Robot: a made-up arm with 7 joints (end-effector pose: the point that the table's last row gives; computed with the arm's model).
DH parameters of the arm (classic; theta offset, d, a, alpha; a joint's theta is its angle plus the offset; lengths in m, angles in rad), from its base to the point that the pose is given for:
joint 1: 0 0.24 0 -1.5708
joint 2: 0 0 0 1.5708
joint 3: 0 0.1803 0.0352 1.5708
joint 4: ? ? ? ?
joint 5: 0 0.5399 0 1.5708
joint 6: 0 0 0.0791 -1.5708
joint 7: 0 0.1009 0 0
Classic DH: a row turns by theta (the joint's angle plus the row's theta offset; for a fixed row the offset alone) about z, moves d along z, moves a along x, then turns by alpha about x.
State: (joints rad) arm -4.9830 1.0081 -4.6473 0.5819 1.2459 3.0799 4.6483
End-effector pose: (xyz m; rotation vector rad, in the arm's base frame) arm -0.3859 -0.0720 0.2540 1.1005 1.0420 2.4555
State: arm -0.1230 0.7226 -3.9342 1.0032 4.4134 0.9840 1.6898
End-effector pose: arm -0.3067 0.5424 0.4839 -1.5558 -1.0432 -1.0973
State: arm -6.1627 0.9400 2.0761 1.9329 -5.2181 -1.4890 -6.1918
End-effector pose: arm 0.2906 0.4443 0.6354 -1.1528 1.5775 -0.1807
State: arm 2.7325 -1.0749 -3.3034 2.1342 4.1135 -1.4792 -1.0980
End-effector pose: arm 0.5781 -0.2252 0.1102 -0.3621 2.5775 1.1237
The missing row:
joint 4: 0 0 0.1222 1.5708
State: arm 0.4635 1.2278 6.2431 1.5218 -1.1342 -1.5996 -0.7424
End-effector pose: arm 0.3915 0.2730 -0.1263 -0.4601 -1.7855 -1.9837
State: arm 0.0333 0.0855 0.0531 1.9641 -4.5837 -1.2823 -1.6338
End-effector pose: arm 0.4962 -0.0778 0.6673 1.4336 -1.2584 1.6577
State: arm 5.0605 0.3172 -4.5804 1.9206 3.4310 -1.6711 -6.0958
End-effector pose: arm 0.4251 0.1187 0.6147 -0.4680 2.8518 0.9905
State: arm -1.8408 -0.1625 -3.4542 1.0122 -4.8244 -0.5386 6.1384
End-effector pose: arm 0.4290 0.4297 0.1379 -2.2204 0.6291 -1.1060
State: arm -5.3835 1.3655 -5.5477 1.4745 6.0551 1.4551 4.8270
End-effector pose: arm -0.1803 0.4665 -0.2255 0.0997 -2.1920 1.2780
